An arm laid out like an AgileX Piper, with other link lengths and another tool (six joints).
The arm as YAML. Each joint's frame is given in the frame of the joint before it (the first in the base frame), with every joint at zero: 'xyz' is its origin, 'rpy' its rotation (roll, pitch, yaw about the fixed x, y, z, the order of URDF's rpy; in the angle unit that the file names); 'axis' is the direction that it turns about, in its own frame. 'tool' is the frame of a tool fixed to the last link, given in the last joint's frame.
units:
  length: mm
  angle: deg
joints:
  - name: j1
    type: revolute
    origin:
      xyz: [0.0, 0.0, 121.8]
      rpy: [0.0, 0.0, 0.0]
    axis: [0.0, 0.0, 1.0]
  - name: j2
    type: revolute
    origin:
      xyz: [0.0, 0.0, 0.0]
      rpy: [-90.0, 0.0, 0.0]
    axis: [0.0, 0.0, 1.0]
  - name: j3
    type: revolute
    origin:
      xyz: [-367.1, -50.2, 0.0]
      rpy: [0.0, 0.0, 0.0]
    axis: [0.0, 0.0, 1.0]
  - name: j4
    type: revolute
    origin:
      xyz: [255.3, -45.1, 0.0]
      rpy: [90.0, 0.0, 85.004]
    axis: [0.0, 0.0, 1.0]
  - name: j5
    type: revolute
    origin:
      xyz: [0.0, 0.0, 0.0]
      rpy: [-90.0, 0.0, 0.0]
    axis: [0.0, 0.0, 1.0]
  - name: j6
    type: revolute
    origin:
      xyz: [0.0, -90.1, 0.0]
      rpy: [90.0, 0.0, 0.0]
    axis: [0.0, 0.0, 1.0]
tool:
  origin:
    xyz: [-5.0, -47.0, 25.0]
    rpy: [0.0, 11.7, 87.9]
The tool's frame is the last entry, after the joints.
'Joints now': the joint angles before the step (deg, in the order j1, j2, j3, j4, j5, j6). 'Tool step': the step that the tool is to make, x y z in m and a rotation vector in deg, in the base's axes. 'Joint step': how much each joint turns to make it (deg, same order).
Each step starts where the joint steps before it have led.
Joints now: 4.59, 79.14, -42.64, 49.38, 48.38, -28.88
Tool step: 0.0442, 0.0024, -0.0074, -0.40, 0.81, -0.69
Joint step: 0.01, 7.54, -6.04, 0.09, -1.01, 0.00
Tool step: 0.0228, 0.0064, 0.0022, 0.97, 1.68, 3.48
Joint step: -0.02, 3.92, -5.32, -0.89, 4.64, -0.08
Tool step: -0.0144, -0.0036, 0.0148, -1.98, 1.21, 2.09
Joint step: 0.01, -2.73, -0.79, -4.79, 4.01, 3.61
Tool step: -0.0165, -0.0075, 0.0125, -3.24, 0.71, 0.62
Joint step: 0.00, -3.09, 0.01, -5.25, 2.48, 3.94
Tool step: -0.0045, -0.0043, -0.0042, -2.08, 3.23, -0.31
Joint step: 0.00, 0.43, -0.01, -3.07, 1.73, 3.05
